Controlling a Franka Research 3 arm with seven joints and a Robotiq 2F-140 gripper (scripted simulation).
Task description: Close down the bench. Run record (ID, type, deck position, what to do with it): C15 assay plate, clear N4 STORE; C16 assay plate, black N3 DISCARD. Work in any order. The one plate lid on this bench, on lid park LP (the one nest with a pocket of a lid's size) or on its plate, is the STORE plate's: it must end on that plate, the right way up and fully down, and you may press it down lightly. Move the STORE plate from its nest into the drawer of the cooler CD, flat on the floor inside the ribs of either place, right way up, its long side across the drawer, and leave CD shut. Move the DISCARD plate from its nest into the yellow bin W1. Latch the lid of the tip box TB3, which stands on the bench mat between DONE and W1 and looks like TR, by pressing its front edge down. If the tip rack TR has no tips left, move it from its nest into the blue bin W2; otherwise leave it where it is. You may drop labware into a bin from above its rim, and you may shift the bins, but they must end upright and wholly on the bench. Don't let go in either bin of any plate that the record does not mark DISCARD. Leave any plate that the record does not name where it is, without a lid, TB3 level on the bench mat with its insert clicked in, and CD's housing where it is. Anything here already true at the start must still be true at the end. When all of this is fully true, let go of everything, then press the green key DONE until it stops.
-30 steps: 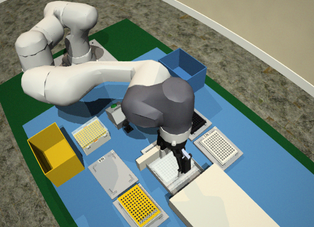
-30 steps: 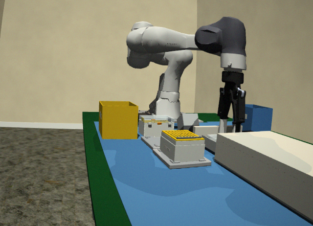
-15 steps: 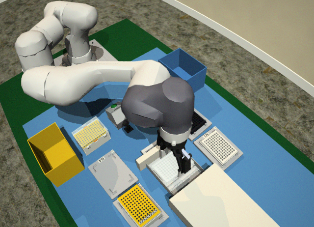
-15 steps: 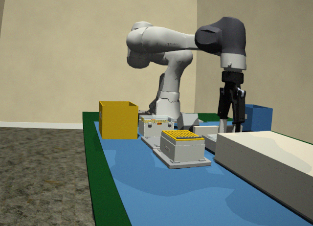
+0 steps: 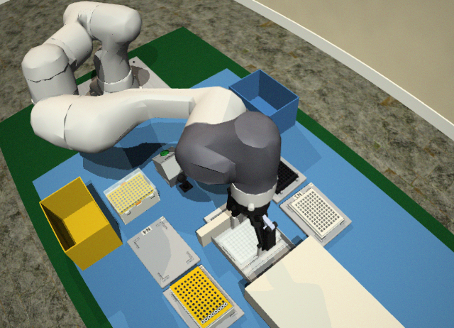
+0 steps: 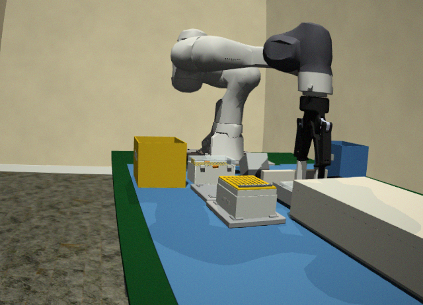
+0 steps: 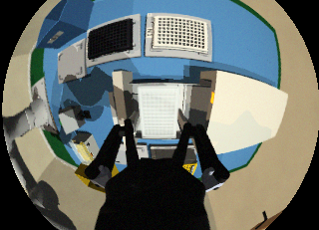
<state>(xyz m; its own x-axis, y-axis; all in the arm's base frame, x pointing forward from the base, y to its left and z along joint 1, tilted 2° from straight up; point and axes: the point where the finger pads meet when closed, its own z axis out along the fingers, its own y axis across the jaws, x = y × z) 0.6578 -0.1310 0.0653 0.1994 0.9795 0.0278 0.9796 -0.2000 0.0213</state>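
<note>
Now: the plate lid 1 cm below my hand. The rest, counted from my hand: cooler drawer (3 cm ahead, 1 cm to the right, 3 cm below); tip rack TR (1 cm ahead, 20 cm to the right); white plate (9 cm ahead, 18 cm to the left, 4 cm below).
</note>
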